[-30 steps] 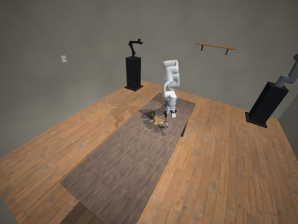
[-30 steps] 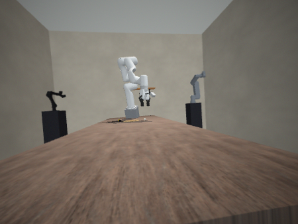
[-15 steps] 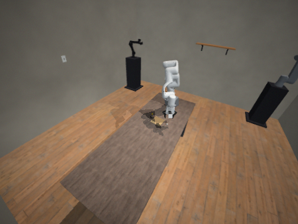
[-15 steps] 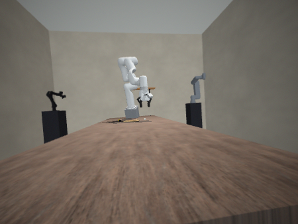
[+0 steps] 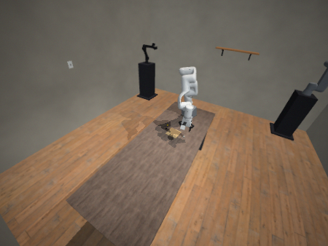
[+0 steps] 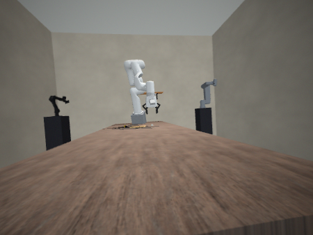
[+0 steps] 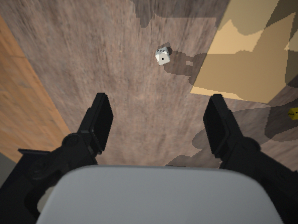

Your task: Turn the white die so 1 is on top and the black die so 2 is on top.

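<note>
Right now my hand is 10 mm past the white die, 10 mm to the left of it and 110 mm above it. Also, from my hand: tan mat (140 mm to the right, 120 mm below); then small yellow die (90 mm behind, 260 mm to the right, 110 mm below); then black die (20 mm behind, 250 mm to the right, 110 mm below).
</note>
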